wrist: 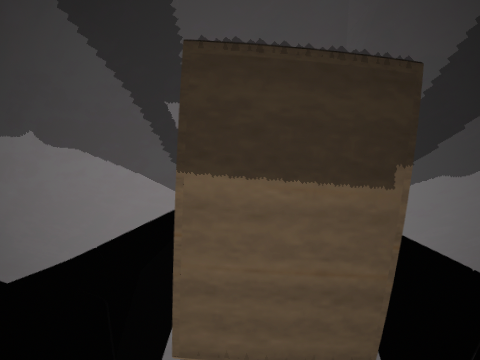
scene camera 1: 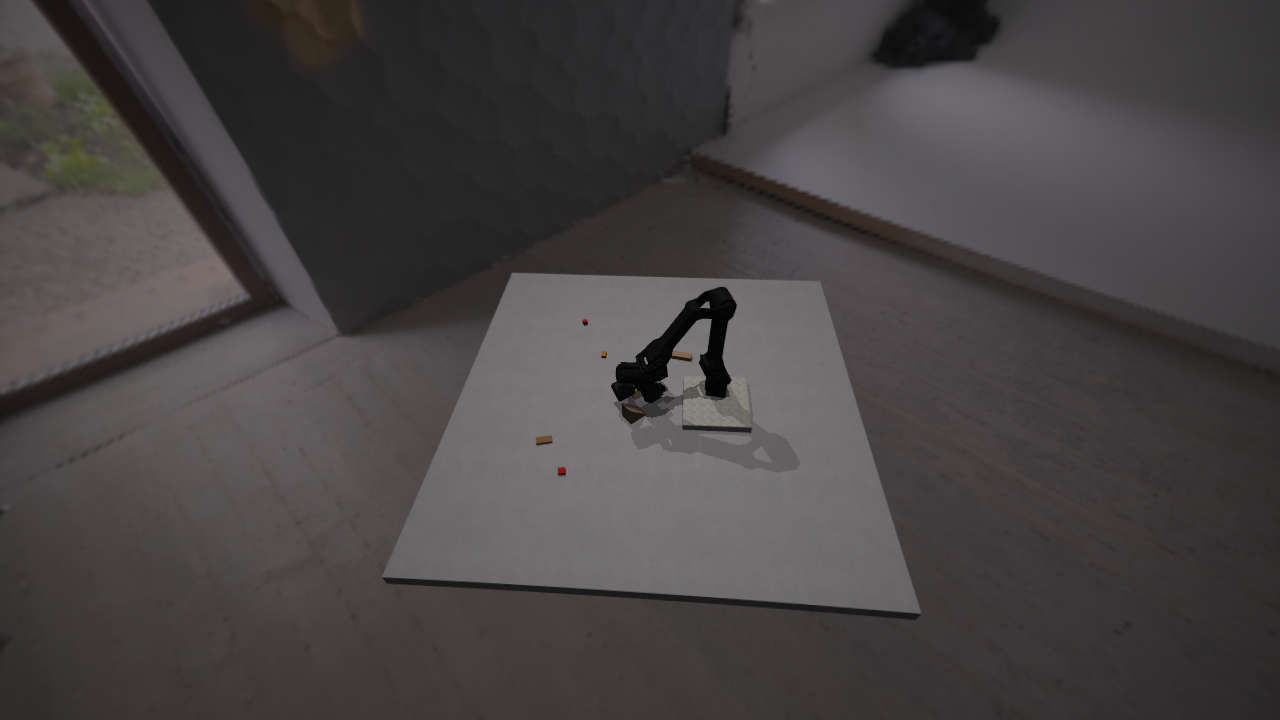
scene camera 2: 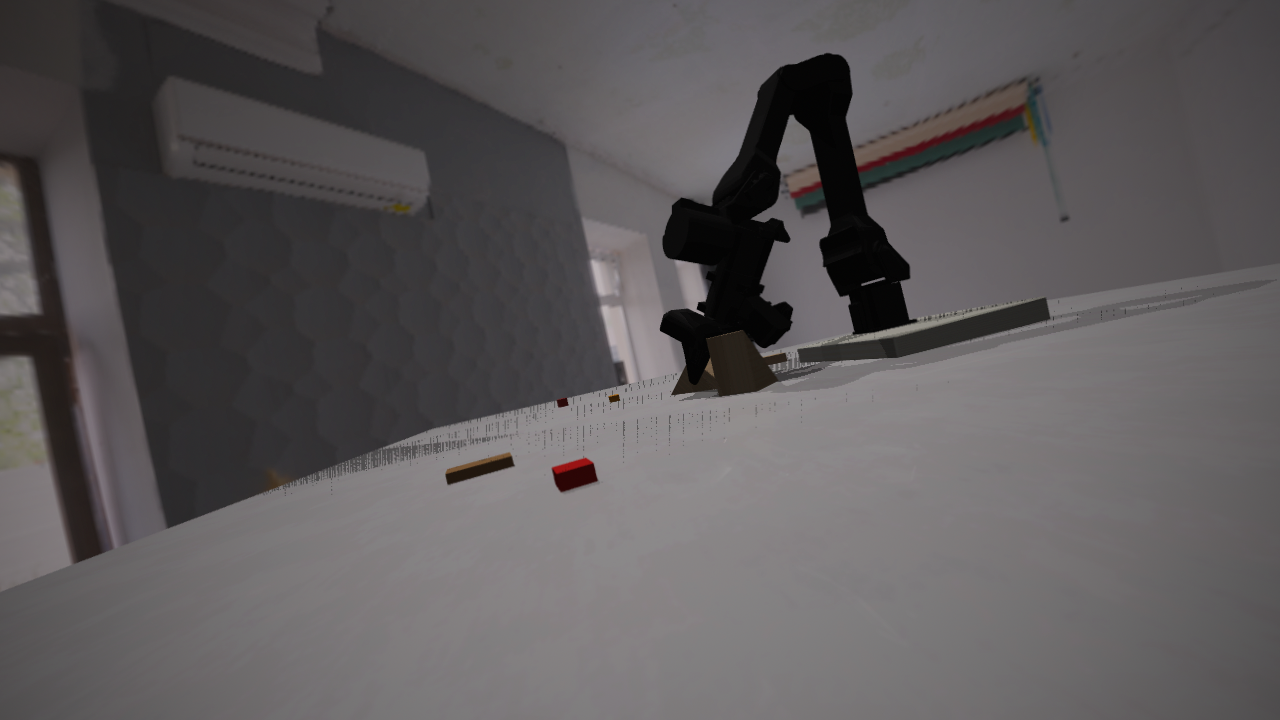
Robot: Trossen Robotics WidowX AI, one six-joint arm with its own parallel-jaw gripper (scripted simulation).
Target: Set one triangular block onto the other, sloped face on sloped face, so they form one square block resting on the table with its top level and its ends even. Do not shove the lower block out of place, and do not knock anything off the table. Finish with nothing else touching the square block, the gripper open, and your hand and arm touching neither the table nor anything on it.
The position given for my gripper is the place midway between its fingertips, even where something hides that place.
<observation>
I see my gripper (scene camera 2: 702, 380), a triangular block (scene camera 2: 707, 381), a triangular block (scene camera 2: 738, 367) and a red cube (scene camera 2: 581, 472).
My gripper also shows in the wrist view (wrist: 275, 232) and in scene camera 1 (scene camera 1: 632, 385).
</observation>
